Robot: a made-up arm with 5 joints. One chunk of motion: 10 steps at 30 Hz.
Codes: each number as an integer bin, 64 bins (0 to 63) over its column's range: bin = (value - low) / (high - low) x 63, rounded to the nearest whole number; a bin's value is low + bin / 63 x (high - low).
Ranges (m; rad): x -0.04..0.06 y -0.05..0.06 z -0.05..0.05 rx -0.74..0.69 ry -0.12..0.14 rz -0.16..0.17
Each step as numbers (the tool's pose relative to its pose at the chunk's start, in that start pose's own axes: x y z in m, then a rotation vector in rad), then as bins.
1 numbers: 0.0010 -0.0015 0.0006 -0.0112 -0.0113 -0.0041
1 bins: 26 28 32 32 26 30
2 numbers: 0.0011 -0.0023 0.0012 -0.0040 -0.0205 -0.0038
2 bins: 26 27 32 32 24 30
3 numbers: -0.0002 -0.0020 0.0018 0.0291 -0.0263 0.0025
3 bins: 25 27 33 34 23 31
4 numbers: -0.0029 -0.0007 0.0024 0.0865 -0.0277 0.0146
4 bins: 23 28 33 36 22 33
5 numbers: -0.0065 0.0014 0.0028 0.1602 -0.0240 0.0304
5 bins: 21 29 33 40 23 36
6 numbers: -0.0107 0.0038 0.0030 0.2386 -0.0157 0.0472
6 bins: 18 31 33 43 25 40
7 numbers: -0.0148 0.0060 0.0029 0.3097 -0.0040 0.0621
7 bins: 16 32 33 46 28 42
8 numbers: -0.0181 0.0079 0.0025 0.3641 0.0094 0.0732
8 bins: 14 33 33 49 31 45
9 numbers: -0.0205 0.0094 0.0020 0.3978 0.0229 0.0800
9 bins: 12 34 33 50 35 46
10 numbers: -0.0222 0.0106 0.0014 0.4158 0.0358 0.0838
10 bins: 11 35 32 51 38 47
